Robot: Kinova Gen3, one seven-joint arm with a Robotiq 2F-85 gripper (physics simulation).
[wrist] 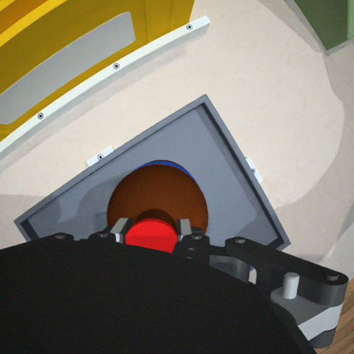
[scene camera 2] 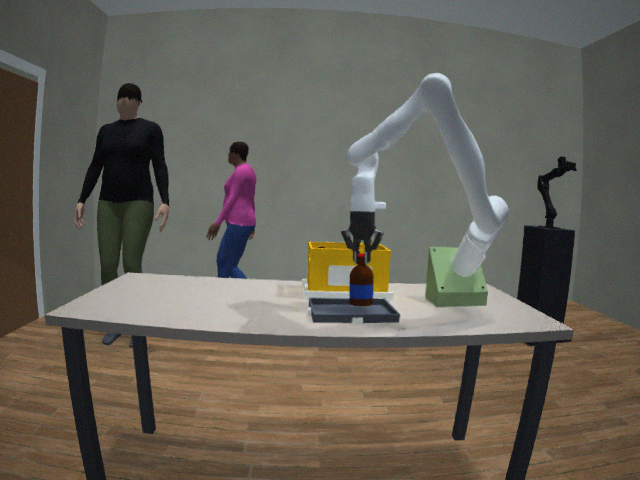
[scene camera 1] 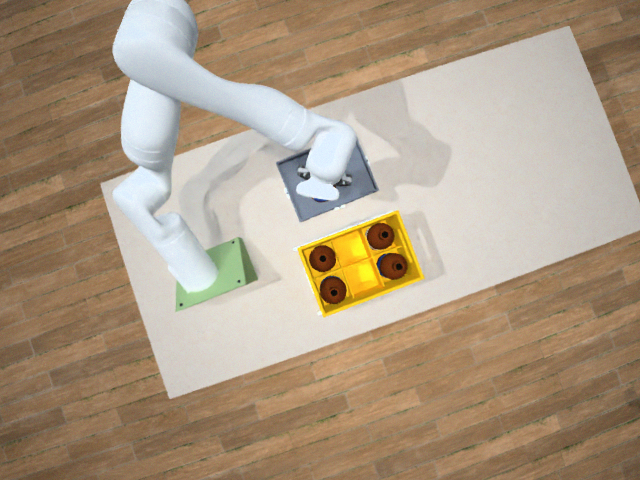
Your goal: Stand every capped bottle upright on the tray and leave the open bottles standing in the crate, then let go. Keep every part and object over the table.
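Pixels of known places: gripper, fingertip midpoint: (scene camera 2: pixel 361 263); arm's base, link origin: (scene camera 2: pixel 462 266) (scene camera 1: pixel 202 277).
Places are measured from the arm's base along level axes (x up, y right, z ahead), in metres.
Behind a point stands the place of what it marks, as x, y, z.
My gripper (scene camera 2: pixel 361 255) @(0.022, -0.097, 0.397) (wrist: pixel 154 234) is shut on the red cap of a brown bottle (scene camera 2: pixel 361 281) @(-0.026, -0.133, 0.403) (wrist: pixel 157 192) with a blue label. The bottle is upright over the grey tray (scene camera 1: pixel 310 209) @(-0.123, -0.063, 0.341) (scene camera 2: pixel 325 316) @(-0.110, -0.221, 0.522) (wrist: pixel 225 200), its base within the tray's outline; whether it touches the tray floor I cannot tell. In scene camera 1 the arm hides most of it. The yellow crate (scene camera 1: pixel 373 296) @(0.046, 0.225, 0.390) (scene camera 2: pixel 320 263) @(-0.004, 0.052, 0.504) (wrist: pixel 160 20) holds upright brown bottles with open necks: two at the left (scene camera 1: pixel 322 258) @(0.034, 0.085, 0.313) (scene camera 1: pixel 332 289) @(0.034, 0.168, 0.303) and two at the right (scene camera 1: pixel 380 235) @(0.034, 0.093, 0.473) (scene camera 1: pixel 393 266) @(0.030, 0.180, 0.471). Its two middle compartments are empty.
A white strip (wrist: pixel 116 66) runs along the crate's tray-facing side. The arm's green base wedge (scene camera 1: pixel 222 268) @(-0.004, -0.001, 0.058) (scene camera 2: pixel 454 297) @(-0.096, -0.074, 0.057) stands on the table (scene camera 1: pixel 516 155) @(-0.128, 0.046, 0.991) (scene camera 2: pixel 180 310) @(-0.128, -0.130, 0.950). Two people (scene camera 2: pixel 126 160) (scene camera 2: pixel 240 196) stand beyond the table, and a black pedestal (scene camera 2: pixel 545 273) carries another small arm.
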